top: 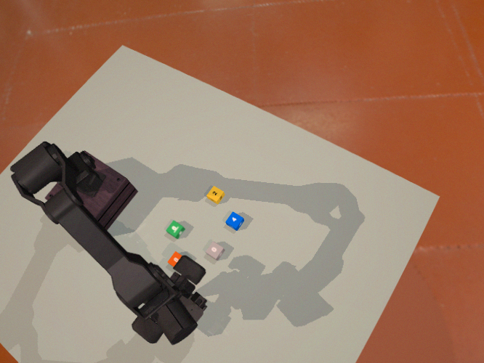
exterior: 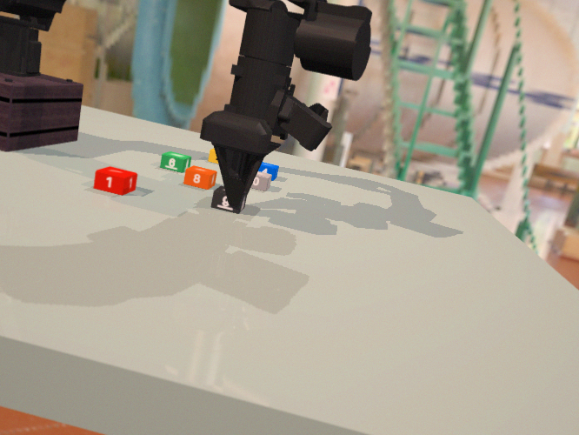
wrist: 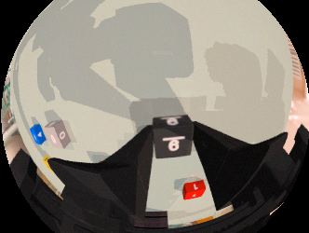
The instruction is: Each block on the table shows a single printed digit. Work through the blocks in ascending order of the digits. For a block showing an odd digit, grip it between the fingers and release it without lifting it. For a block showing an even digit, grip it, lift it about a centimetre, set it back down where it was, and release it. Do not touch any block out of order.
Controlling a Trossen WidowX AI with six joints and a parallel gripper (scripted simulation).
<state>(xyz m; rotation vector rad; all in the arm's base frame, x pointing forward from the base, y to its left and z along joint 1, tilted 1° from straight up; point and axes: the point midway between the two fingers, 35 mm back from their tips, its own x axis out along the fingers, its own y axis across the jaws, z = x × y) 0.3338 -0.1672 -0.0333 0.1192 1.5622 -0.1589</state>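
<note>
Now: gripper tip 10 mm past the black block. The rest, counted from my gripper tip: grey block: 150 mm to the left, 20 mm ahead; then red block: 130 mm behind, 20 mm to the right; then orange block: 90 mm to the left, 50 mm behind.
</note>
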